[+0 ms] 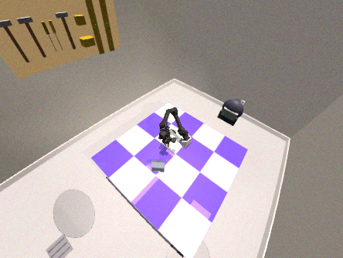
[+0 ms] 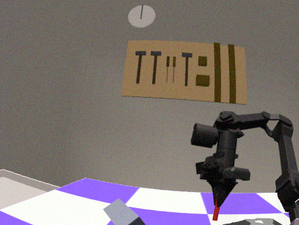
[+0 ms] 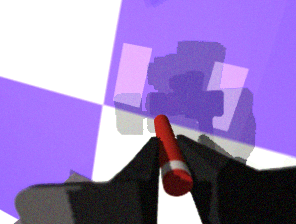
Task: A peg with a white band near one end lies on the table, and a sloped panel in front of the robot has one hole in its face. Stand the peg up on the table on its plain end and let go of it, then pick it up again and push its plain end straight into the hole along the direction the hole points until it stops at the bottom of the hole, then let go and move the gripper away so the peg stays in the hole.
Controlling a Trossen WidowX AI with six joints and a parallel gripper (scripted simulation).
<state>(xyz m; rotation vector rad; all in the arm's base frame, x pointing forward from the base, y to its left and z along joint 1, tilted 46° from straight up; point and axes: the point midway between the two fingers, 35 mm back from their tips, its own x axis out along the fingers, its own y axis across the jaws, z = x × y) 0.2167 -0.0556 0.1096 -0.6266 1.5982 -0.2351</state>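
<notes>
Right now my gripper tip is 22 cm short of the grey sloped panel, 6 cm above it and 5 cm to the right of it. Round my gripper tip: red peg: 2 cm above.
</notes>
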